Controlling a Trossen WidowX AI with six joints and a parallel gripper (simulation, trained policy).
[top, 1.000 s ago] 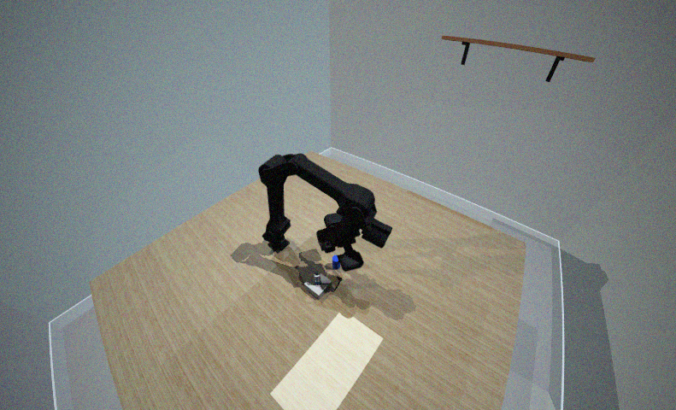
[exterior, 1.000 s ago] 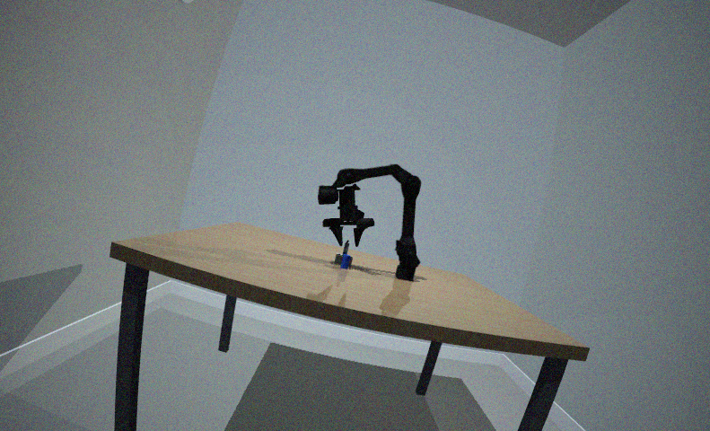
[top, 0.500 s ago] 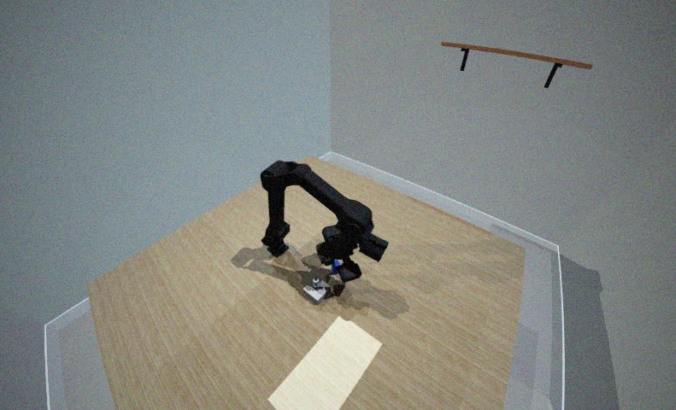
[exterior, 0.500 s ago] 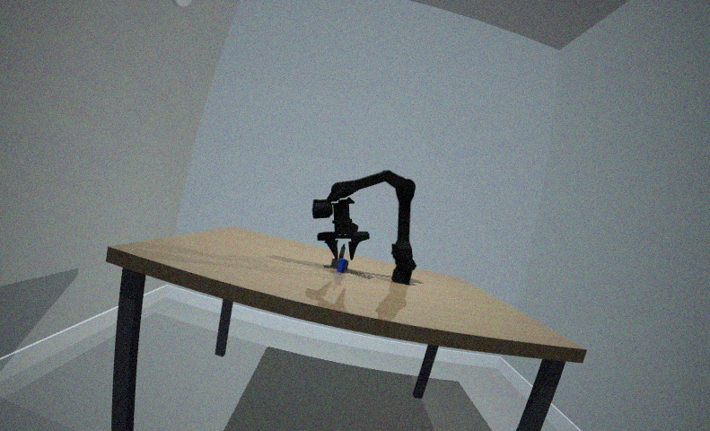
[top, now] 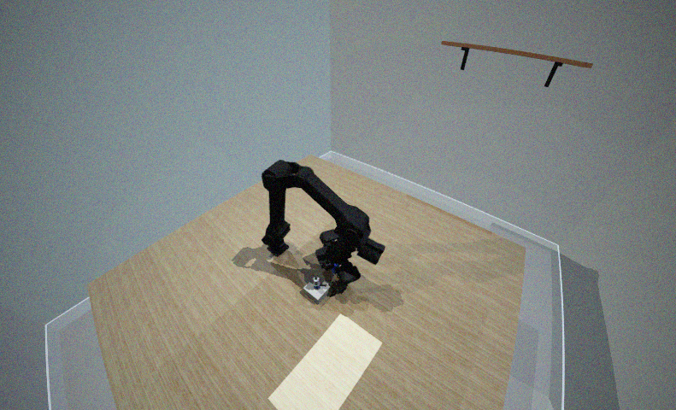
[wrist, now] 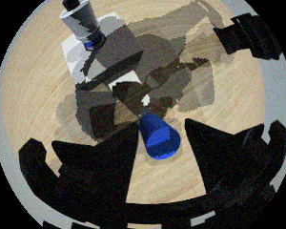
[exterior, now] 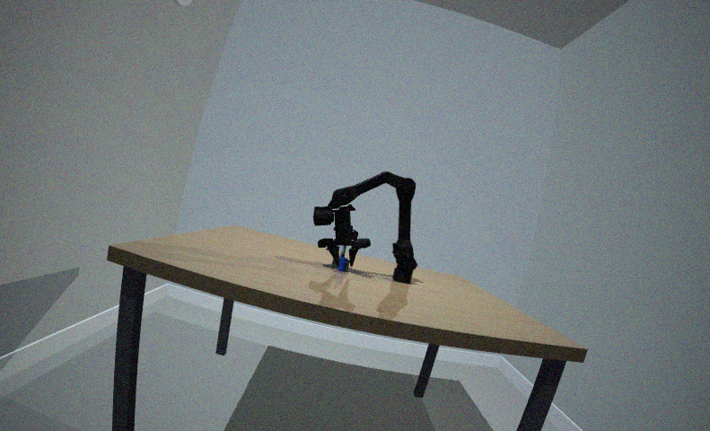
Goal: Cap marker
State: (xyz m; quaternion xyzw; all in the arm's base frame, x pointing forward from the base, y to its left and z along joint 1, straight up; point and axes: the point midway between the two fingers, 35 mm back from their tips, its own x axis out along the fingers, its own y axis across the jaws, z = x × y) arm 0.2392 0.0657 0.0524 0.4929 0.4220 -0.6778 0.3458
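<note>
Right now the marker is 2 cm ahead of my gripper tip, 10 cm to the right of it and 5 cm above it. From my gripper tip the other things lie so: holder block (2 cm ahead, 10 cm to the right); then blue cap (1 cm ahead, 1 cm above).
</note>
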